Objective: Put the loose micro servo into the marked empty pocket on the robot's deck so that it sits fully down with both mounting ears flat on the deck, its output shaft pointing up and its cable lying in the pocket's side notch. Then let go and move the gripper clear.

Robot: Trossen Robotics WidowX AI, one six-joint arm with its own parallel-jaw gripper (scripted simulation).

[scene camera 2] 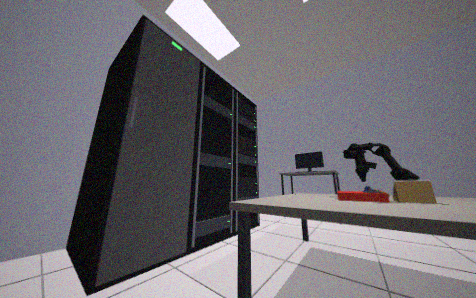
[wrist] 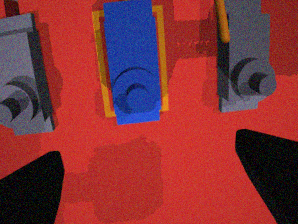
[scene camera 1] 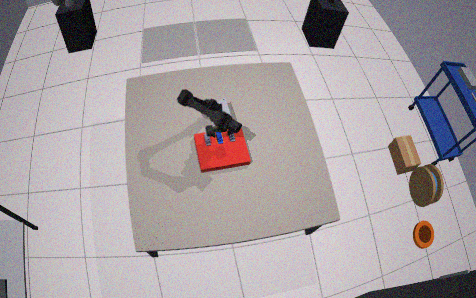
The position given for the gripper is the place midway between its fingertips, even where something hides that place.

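Note:
Gripper (wrist: 150,150) open, holding nothing. A red deck (scene camera 1: 214,157) is present; the wrist view shows the red deck (wrist: 186,160) as well.

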